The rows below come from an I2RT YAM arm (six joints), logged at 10 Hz.
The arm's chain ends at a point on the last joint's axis. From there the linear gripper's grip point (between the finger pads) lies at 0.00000 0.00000 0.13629 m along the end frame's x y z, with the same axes.
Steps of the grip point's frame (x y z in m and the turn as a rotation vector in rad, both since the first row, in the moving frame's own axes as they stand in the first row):
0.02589 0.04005 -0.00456 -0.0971 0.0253 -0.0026
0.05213 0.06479 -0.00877 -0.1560 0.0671 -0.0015
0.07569 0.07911 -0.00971 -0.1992 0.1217 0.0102
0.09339 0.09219 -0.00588 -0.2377 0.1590 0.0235
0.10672 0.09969 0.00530 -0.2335 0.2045 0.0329
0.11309 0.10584 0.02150 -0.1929 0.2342 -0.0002
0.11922 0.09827 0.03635 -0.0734 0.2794 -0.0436
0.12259 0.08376 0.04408 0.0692 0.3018 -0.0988
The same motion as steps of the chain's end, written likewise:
0.02243 0.02684 -0.00387 -0.0971 0.0253 -0.0026
0.04301 0.04364 -0.00681 -0.1560 0.0671 -0.0015
0.05939 0.05212 -0.00601 -0.1992 0.1217 0.0102
0.07239 0.05998 -0.00035 -0.2377 0.1590 0.0235
0.07982 0.06793 0.01181 -0.2335 0.2045 0.0329
0.08166 0.07995 0.02773 -0.1929 0.2342 -0.0002
0.08146 0.08923 0.04200 -0.0734 0.2794 -0.0436
0.08264 0.09504 0.05056 0.0692 0.3018 -0.0988

